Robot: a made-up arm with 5 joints.
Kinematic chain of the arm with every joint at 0, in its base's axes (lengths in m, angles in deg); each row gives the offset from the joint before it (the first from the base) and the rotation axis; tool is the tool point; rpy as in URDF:
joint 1: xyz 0.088 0 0.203 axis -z
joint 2: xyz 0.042 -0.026 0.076 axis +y
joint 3: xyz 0.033 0 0.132 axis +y
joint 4: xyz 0.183 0 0.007 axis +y
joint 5: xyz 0.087 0.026 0 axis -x
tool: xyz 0 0 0 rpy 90 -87.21 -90
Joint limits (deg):
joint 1: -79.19..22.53
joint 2: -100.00..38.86
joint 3: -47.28..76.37
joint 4: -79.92..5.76
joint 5: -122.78..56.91
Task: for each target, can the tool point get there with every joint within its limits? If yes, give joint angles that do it. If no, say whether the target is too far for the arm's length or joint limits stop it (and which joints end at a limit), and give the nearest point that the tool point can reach.
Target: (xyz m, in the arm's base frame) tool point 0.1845 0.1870 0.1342
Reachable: yes | joints -62.71 23.30 55.95 -20.31 -22.86
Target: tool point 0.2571 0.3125 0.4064
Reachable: yes | joints -61.58 12.12 2.54 -45.68 1.04
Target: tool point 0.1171 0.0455 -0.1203
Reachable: no: joint limits stop it (at a limit: joint 2) | nearest point 0.1405 0.0821 0.0962 | short by 0.221 m
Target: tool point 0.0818 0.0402 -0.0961
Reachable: no: joint limits stop it (at a limit: joint 1, joint 2) | nearest point 0.1042 0.0846 0.0987 | short by 0.201 m
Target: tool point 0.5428 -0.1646 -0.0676
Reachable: no: too far | nearest point 0.3854 -0.1076 0.1478 | short by 0.273 m
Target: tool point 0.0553 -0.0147 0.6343
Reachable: yes | joints -24.16 -57.91 -14.44 -39.51 19.80
